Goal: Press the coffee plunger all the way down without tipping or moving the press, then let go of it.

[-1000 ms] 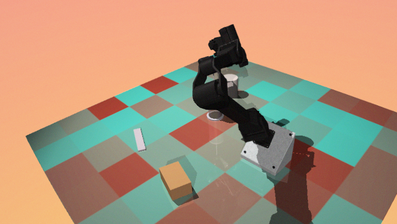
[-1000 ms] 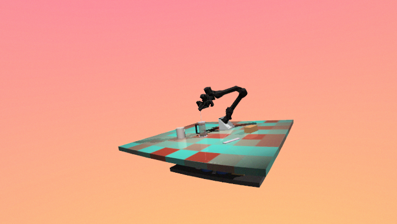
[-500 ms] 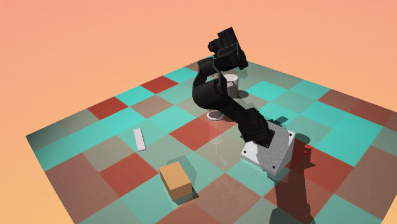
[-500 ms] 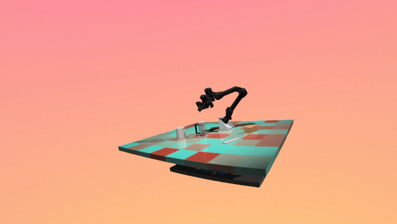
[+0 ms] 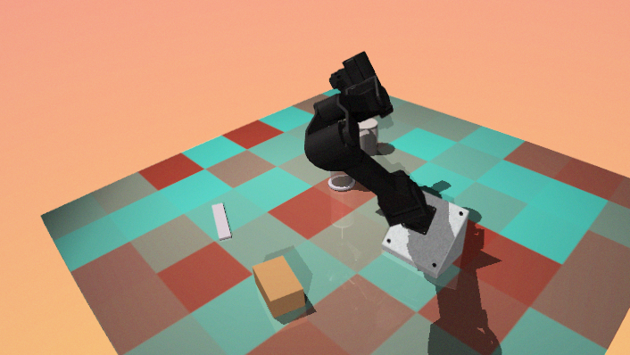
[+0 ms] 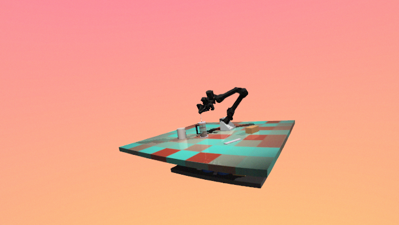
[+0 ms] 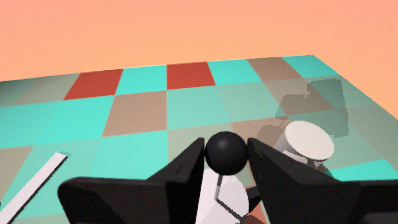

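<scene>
Right now my gripper tip is 11 cm above the coffee press, 1 cm to the left of it and 1 cm past it.
</scene>
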